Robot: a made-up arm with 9 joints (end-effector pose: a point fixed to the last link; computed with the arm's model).
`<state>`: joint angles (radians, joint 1 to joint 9).
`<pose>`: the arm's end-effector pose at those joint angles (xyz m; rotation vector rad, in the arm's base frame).
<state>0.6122 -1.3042 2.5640 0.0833 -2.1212 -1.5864 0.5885 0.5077 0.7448</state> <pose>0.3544 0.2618 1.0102 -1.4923 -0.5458 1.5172</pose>
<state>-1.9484 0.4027 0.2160 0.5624 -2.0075 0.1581 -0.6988 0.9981 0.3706</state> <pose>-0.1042 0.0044 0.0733 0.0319 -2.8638 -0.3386</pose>
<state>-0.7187 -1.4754 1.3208 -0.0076 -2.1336 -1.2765 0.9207 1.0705 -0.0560</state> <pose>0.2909 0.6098 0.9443 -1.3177 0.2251 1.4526</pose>
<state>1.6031 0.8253 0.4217 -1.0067 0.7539 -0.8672 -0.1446 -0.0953 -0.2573</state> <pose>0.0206 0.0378 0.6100 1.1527 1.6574 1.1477</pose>
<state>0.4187 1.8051 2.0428 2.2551 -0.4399 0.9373 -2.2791 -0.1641 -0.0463</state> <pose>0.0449 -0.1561 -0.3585 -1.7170 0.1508 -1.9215</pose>
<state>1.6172 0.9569 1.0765 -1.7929 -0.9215 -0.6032 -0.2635 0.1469 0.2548</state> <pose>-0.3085 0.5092 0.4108 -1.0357 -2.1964 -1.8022</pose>
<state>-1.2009 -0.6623 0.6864 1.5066 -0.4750 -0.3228 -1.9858 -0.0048 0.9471</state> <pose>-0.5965 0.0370 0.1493 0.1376 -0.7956 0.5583</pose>
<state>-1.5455 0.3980 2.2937 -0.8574 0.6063 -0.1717 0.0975 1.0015 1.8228</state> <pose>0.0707 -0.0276 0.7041 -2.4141 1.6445 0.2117</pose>
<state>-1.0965 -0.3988 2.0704 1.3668 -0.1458 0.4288 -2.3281 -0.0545 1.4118</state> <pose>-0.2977 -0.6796 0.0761 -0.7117 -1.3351 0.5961</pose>
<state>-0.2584 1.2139 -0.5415 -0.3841 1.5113 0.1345 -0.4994 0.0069 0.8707</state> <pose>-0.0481 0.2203 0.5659 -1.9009 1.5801 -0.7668</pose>
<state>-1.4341 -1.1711 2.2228 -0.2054 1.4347 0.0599 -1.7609 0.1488 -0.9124</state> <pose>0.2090 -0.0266 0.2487 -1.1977 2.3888 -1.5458</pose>
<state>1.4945 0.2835 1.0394 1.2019 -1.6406 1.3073 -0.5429 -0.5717 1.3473</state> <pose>-0.6353 -0.2812 0.5844 -0.6081 -1.0814 2.2649</pose>
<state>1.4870 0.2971 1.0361 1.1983 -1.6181 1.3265 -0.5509 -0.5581 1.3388</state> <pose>-0.6264 -0.2899 0.5805 -0.6064 -1.0505 2.2719</pose>
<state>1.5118 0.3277 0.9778 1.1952 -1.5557 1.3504 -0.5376 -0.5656 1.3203</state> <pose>-0.6038 -0.3280 0.5714 -0.5257 -1.0365 2.3705</pose>
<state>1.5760 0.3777 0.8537 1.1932 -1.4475 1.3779 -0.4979 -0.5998 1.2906</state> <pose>-0.5600 -0.3931 0.5537 -0.3618 -1.0248 2.5851</pose>
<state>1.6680 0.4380 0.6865 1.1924 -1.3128 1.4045 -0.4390 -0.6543 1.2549</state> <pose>-0.4973 -0.4628 0.5277 -0.1645 -0.9784 2.8837</pose>
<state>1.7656 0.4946 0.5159 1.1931 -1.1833 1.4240 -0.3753 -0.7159 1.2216</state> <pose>-0.4308 -0.5170 0.5008 -0.0040 0.7862 -2.8640</pose>
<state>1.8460 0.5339 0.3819 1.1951 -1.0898 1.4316 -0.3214 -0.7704 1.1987</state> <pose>-0.3797 -0.5504 0.4809 -0.0893 0.5934 -2.6933</pose>
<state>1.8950 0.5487 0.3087 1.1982 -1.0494 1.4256 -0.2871 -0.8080 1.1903</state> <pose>-0.3554 -0.5677 0.4698 -0.1241 0.5079 -2.5874</pose>
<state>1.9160 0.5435 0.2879 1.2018 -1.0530 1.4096 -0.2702 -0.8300 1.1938</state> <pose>-0.3543 -0.5757 0.4651 -0.1396 0.5151 -2.5401</pose>
